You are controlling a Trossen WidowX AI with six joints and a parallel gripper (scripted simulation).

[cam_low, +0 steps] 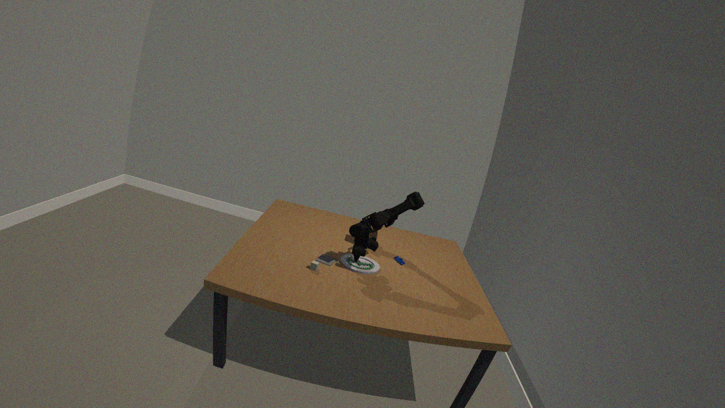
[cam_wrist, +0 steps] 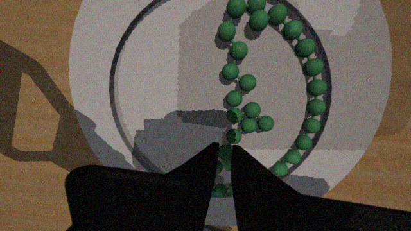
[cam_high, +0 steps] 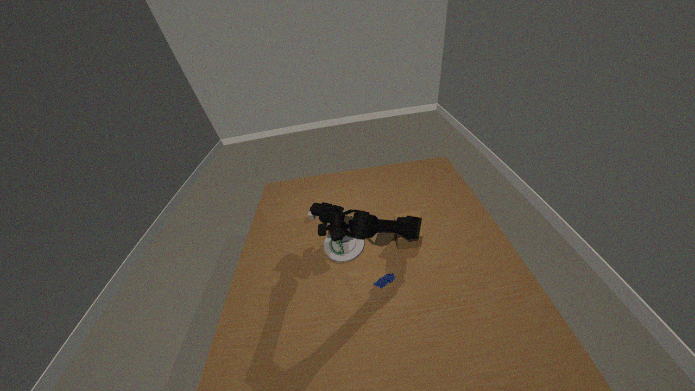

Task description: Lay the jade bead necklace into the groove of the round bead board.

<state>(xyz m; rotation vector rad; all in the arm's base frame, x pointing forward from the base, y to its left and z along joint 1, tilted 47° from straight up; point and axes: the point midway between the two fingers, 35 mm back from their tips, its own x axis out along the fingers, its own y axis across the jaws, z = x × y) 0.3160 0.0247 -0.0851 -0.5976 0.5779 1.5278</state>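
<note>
The round bead board lies 2 cm to the left of my gripper tip, 1 cm below it and 1 cm behind it. Also, from my gripper tip: pale block (18 cm to the right, 17 cm ahead); then flat grey plate (14 cm to the right, 3 cm ahead, 2 cm below).
</note>
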